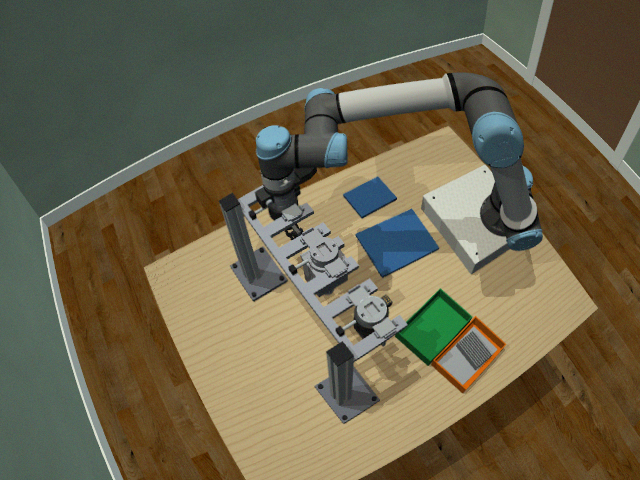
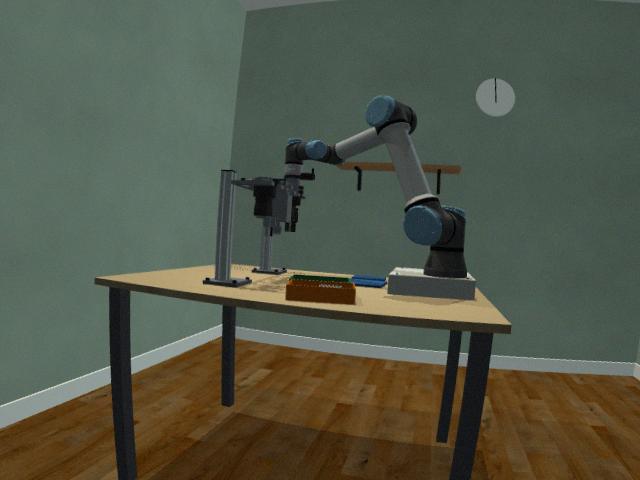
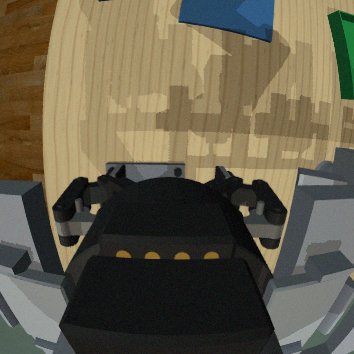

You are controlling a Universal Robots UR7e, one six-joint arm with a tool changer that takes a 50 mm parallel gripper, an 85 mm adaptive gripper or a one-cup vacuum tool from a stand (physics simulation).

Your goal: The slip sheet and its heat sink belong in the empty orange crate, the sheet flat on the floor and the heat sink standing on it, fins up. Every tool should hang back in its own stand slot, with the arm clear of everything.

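Places are measured from the arm's base along level axes (x ahead, y left, z up), in metres.
Where they show: arm's base, origin of its link: (image 1: 500, 216) (image 2: 445, 275).
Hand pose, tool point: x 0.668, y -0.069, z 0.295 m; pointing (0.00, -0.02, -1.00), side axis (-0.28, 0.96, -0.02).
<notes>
Things, the pixels of their centre, and the offset from my tool point. Level surfaces: height alone.
- orange crate, middle of its body: (image 1: 469, 354) (image 2: 321, 291) dy +0.442, dx -0.384, dz -0.340 m
- grey slip sheet, middle of its body: (image 1: 468, 355) dy +0.439, dx -0.386, dz -0.357 m
- heat sink, middle of its body: (image 1: 474, 350) (image 2: 328, 292) dy +0.435, dx -0.403, dz -0.341 m
- vacuum tool, middle of its body: (image 1: 371, 325) (image 2: 264, 206) dy +0.343, dx -0.105, dz -0.096 m
- green crate, middle of its body: (image 1: 434, 326) (image 2: 320, 284) dy +0.319, dx -0.318, dz -0.340 m
- large mat, height of its surface: dz -0.351 m
The orange crate (image 1: 484, 367) (image 2: 320, 294) stands near the table's edge. The grey slip sheet (image 1: 454, 365) lies flat on its floor, and the heat sink (image 1: 474, 350) (image 2: 329, 285) stands on the sheet, fins up, towards one end. My adaptive gripper (image 1: 293, 230) (image 3: 170, 173) is on the arm, its fingers apart with nothing between them. It is between the two prongs of the far slot of the tool stand (image 1: 341, 379) (image 2: 224, 227). Whether it rests on them is unclear. The parallel gripper (image 1: 324, 253) hangs in the middle slot, the vacuum tool (image 1: 371, 311) (image 2: 263, 198) in the near slot.
A green crate (image 1: 436, 325) (image 3: 345, 60) stands against the orange crate. Two blue mats, a large mat (image 1: 397, 241) (image 3: 227, 17) and a small mat (image 1: 370, 196), lie between the stand and the white robot base block (image 1: 454, 206) (image 2: 431, 285).
</notes>
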